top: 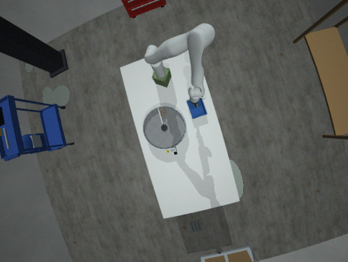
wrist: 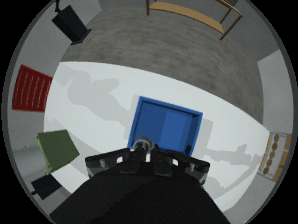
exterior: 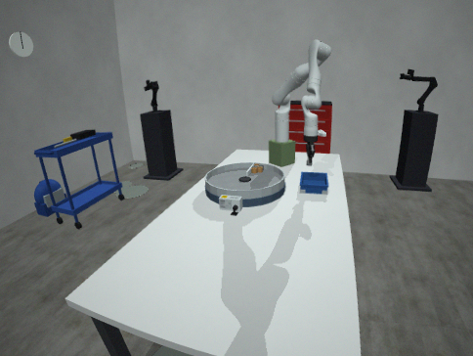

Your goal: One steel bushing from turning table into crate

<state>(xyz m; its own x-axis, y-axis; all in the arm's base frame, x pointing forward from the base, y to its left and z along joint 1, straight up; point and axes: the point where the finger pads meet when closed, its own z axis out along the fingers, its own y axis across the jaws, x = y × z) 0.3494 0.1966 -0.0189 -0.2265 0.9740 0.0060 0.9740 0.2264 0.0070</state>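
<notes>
Now: hand 110 mm above the blue crate, 40 mm short of it and 30 mm to the right of it. From my hand the other things lie so: round grey turning table (330 mm to the right, 130 mm ahead, 90 mm below).
</notes>
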